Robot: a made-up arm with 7 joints. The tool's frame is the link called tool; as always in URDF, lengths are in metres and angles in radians.
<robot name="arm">
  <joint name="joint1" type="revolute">
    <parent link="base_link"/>
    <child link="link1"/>
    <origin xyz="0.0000 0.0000 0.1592" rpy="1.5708 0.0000 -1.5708"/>
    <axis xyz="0 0 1"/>
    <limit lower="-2.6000" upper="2.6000" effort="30" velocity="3.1"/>
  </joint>
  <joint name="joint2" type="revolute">
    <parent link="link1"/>
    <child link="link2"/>
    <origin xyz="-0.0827 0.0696 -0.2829" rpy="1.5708 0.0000 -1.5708"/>
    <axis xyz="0 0 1"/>
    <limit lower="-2.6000" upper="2.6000" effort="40" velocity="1.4"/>
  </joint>
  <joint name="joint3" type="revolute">
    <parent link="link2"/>
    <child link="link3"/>
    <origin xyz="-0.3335 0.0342 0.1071" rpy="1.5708 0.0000 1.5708"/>
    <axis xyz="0 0 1"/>
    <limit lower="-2.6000" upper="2.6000" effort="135" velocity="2.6"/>
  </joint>
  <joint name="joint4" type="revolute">
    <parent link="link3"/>
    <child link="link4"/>
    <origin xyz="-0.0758 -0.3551 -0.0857" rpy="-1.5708 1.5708 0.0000"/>
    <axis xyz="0 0 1"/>
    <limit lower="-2.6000" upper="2.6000" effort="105" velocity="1.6"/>
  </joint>
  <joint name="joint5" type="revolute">
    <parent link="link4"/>
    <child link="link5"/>
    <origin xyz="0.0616 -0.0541 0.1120" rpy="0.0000 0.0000 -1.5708"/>
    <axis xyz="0 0 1"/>
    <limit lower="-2.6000" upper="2.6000" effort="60" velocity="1.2"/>
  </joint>
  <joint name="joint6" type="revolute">
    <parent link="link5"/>
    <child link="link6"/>
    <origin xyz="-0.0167 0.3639 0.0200" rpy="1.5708 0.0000 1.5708"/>
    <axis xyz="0 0 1"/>
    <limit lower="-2.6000" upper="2.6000" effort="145" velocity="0.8"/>
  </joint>
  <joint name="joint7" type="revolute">
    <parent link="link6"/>
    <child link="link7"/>
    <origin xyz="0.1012 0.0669 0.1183" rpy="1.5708 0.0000 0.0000"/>
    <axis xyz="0 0 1"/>
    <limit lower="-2.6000" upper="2.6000" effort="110" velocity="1.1"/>
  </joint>
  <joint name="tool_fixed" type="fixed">
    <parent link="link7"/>
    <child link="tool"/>
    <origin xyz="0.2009 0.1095 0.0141" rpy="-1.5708 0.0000 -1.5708"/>
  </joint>
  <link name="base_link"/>
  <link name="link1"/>
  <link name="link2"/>
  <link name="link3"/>
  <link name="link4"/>
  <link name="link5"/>
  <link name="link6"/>
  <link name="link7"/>
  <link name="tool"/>
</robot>
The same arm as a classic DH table. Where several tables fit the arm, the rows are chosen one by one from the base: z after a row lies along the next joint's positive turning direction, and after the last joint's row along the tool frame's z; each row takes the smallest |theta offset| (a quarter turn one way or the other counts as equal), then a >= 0, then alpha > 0; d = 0 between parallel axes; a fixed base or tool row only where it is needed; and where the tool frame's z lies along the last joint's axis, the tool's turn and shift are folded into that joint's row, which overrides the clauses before.
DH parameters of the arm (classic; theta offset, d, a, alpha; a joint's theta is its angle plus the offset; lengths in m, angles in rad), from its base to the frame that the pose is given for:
base (fixed): -1.5708 0.1592 0.0000 1.5708
joint1: 1.5708 -0.2829 0.0696 -1.5708
joint2: -1.5708 0.1898 0.0342 1.5708
joint3: 0.0000 -0.4192 -0.0758 -1.5708
joint4: 0.8501 0.0000 0.0820 0.0000
joint5: 0.7207 -0.2231 0.3639 1.5708
joint6: 0.0000 0.1016 0.1012 1.5708
joint7: 1.5708 -0.0528 0.1095 1.5708
tool (fixed): 3.1416 0.2009 0.0000 0.0000
Joint limits (rad, base to tool): -2.6000..2.6000 -2.6000..2.6000 -2.6000..2.6000 -2.6000..2.6000 -2.6000..2.6000 -2.6000..2.6000 -2.6000..2.6000

